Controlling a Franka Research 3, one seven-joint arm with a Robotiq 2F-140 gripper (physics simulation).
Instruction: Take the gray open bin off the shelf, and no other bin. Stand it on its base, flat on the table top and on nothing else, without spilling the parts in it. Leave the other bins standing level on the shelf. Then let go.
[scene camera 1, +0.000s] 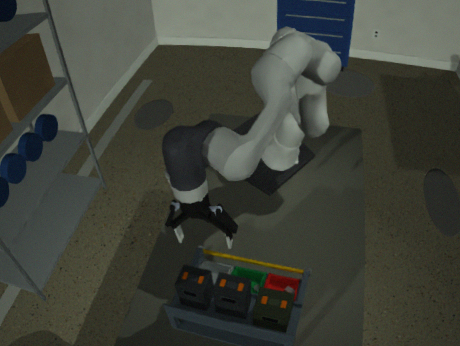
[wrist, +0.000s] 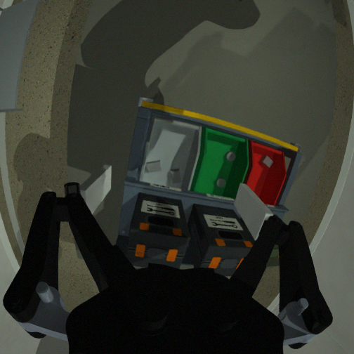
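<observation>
The gray open bin (scene camera 1: 216, 268) (wrist: 172, 142) stands at the left end of the upper row of the small blue-gray shelf (scene camera 1: 227, 332) (wrist: 136, 150), with small gray parts inside. A green bin (scene camera 1: 250, 276) (wrist: 215, 156) and a red bin (scene camera 1: 281, 282) (wrist: 260, 179) stand in a row to its right, also holding small parts. My gripper (scene camera 1: 205, 239) (wrist: 175, 185) is open and empty. It hangs above and behind the shelf's left end in the scene view, apart from the bins. I cannot make out a separate table top for certain.
Dark toolboxes with orange latches (scene camera 1: 195, 287) (scene camera 1: 232, 296) (scene camera 1: 273, 308) (wrist: 159, 227) (wrist: 220, 232) stand in front of the bins. A yellow bar (scene camera 1: 255, 261) (wrist: 220, 121) runs along the shelf's back edge. A tall rack (scene camera 1: 75, 100) stands at the left, a blue cabinet (scene camera 1: 315, 25) at the back.
</observation>
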